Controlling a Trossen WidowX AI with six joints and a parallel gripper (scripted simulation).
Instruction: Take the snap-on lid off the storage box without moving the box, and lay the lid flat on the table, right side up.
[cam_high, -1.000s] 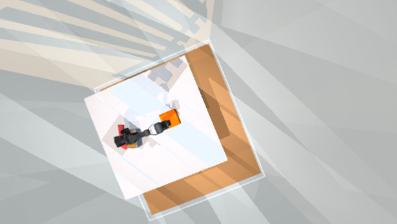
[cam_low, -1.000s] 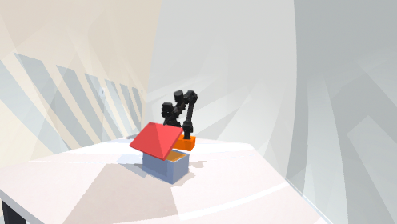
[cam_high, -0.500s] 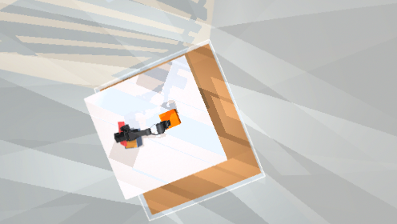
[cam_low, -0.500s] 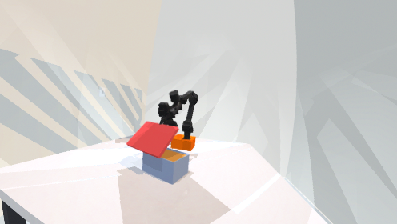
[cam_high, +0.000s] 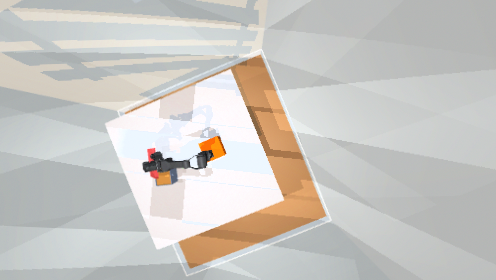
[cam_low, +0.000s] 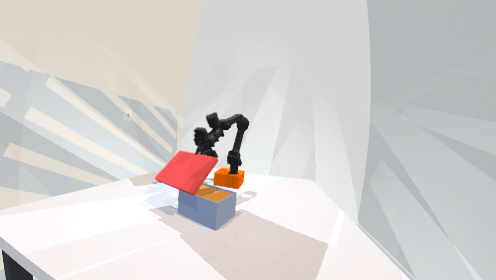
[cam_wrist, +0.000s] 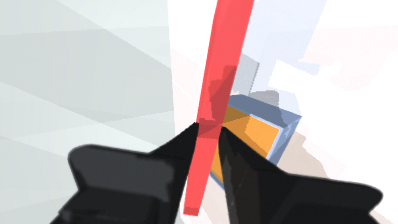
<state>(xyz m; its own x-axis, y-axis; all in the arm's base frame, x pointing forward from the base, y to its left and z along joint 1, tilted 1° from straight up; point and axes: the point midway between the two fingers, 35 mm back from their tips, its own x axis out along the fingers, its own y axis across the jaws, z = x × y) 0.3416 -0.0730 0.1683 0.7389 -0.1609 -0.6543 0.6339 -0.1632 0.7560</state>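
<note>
Right now my gripper tip is 60 mm short of the red lid, 50 mm above it and 10 mm to the left of it. From my gripper tip the other things lie so: storage box 180 mm below, 100 mm to the left, 70 mm ahead.
</note>
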